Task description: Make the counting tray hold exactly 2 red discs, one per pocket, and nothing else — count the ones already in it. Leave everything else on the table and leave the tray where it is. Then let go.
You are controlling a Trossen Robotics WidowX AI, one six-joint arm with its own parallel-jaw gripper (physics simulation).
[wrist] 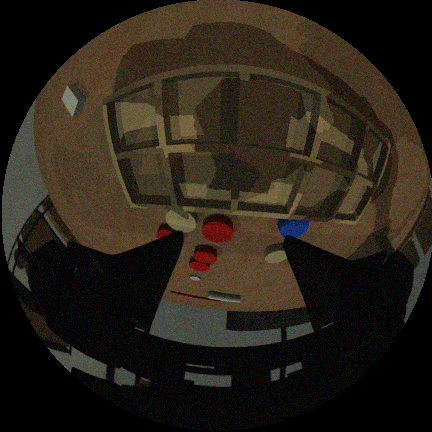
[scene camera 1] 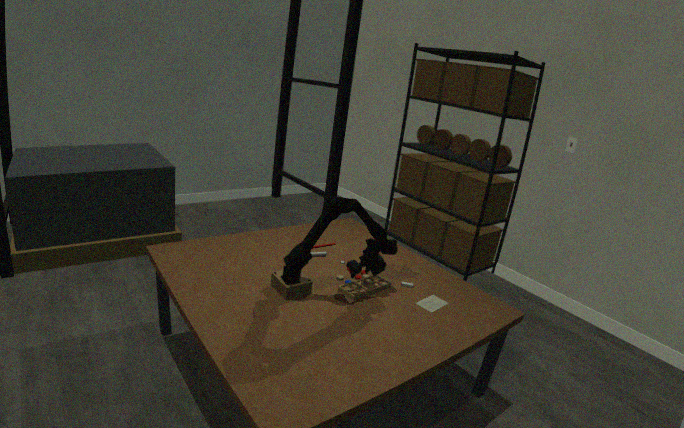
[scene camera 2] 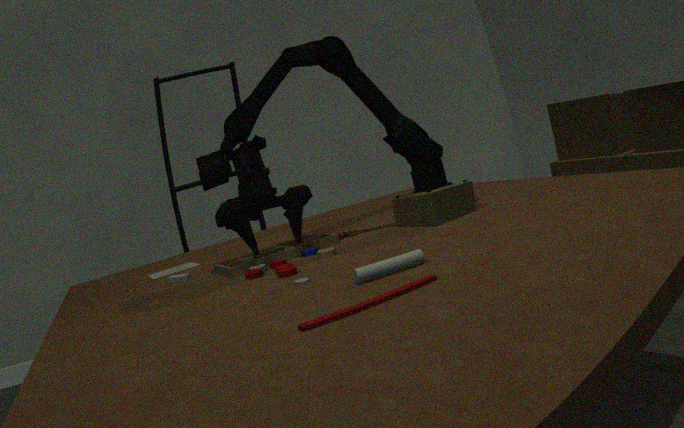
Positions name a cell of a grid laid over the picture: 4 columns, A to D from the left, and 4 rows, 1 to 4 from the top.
Labels:
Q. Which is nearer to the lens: the counting tray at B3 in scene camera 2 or the red rod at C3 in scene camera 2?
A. The red rod.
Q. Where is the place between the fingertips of my gripper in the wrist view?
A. C3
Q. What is my gripper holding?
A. Nothing.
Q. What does the red rod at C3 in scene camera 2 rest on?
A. The table.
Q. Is my gripper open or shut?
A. Open.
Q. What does the counting tray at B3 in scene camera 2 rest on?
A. The table.

